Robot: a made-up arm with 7 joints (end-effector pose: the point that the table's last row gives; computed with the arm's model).
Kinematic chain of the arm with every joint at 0, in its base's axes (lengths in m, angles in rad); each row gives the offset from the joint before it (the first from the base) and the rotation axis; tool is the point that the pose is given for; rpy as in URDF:
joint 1: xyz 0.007 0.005 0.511 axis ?
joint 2: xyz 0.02 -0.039 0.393 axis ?
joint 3: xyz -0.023 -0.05 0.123 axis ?
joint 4: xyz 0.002 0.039 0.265 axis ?
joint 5: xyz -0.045 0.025 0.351 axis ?
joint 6: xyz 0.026 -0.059 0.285 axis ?
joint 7: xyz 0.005 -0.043 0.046 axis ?
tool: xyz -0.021 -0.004 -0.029 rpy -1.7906 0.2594 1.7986
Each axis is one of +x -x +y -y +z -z.
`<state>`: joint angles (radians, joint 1 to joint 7).
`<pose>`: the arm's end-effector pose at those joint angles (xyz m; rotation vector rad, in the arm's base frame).
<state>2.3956 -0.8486 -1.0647 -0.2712 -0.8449 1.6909 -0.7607</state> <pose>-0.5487 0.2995 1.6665 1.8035 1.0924 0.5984</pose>
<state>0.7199 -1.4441 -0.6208 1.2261 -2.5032 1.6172 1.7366</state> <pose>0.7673 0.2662 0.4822 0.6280 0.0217 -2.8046</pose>
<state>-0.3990 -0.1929 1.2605 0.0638 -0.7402 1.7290 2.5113</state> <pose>0.0698 -0.1981 1.9047 -1.2030 2.7728 0.6255</pose>
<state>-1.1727 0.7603 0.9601 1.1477 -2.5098 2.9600 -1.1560</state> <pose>0.2081 0.5388 1.5530 -0.2664 -1.1418 -0.1026</pose>
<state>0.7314 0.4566 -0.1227 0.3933 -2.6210 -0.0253 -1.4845</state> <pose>-0.2697 -0.1584 1.9267 -0.7841 1.0535 1.2949</pose>
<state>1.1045 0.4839 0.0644 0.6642 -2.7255 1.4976 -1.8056</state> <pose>-0.1722 -0.0684 1.8578 1.5864 -2.6211 -0.4394</pose>
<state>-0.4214 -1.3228 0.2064 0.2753 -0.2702 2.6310 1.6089</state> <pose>0.8726 -0.4661 1.0499 -0.8948 -2.7474 -0.2456</pose>
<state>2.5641 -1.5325 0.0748 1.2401 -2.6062 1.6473 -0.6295</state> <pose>-0.6711 0.3040 0.4169 0.1786 -0.1466 1.2811</pose>
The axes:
joint 1: +z
joint 2: -y
joint 3: +z
joint 4: +y
joint 5: +z
joint 6: -y
joint 7: +x

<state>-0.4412 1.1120 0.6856 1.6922 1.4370 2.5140 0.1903</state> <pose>0.1268 0.3405 1.3703 -1.1647 -2.7395 -0.6876</pose>
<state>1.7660 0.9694 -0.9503 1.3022 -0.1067 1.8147 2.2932</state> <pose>0.6140 -0.2124 1.5046 1.5844 -1.6576 -1.1211</pose>
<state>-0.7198 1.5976 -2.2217 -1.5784 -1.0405 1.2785 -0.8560</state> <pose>0.1125 0.4514 1.2592 1.1466 2.1094 -1.4427</pose>
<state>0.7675 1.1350 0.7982 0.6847 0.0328 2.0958 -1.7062</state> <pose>-0.5491 -0.3843 1.5123 2.2724 1.1934 1.3475</pose>
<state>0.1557 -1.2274 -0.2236 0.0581 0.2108 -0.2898 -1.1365</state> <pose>1.0423 0.0096 1.2551 0.3316 -0.4180 3.0352</pose>
